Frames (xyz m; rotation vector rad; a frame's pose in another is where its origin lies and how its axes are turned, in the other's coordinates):
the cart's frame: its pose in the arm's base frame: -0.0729 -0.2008 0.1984 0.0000 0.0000 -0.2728
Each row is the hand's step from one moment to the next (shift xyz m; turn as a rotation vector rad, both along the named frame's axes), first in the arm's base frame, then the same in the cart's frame.
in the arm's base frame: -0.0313 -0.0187 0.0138 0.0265 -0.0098 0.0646
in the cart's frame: -0.0251 -0.0264 0.0138 0.0282 -0.0023 0.0646
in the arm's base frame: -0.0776 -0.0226 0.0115 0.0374 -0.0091 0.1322
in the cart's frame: -0.0686 -0.0427 0.0115 0.0385 0.0013 0.1322
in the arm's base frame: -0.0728 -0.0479 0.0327 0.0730 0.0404 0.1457
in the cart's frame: -0.0572 -0.0657 0.0327 0.0594 0.0586 0.1457
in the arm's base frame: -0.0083 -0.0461 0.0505 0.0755 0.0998 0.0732
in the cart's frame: 0.0044 -0.0466 0.0505 0.0458 0.1165 0.0732
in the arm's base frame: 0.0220 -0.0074 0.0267 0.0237 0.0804 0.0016
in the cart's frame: 0.0232 -0.0012 0.0267 0.0012 0.0838 0.0016
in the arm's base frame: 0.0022 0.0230 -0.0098 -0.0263 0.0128 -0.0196
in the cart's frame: -0.0041 0.0227 -0.0098 -0.0288 0.0052 -0.0196
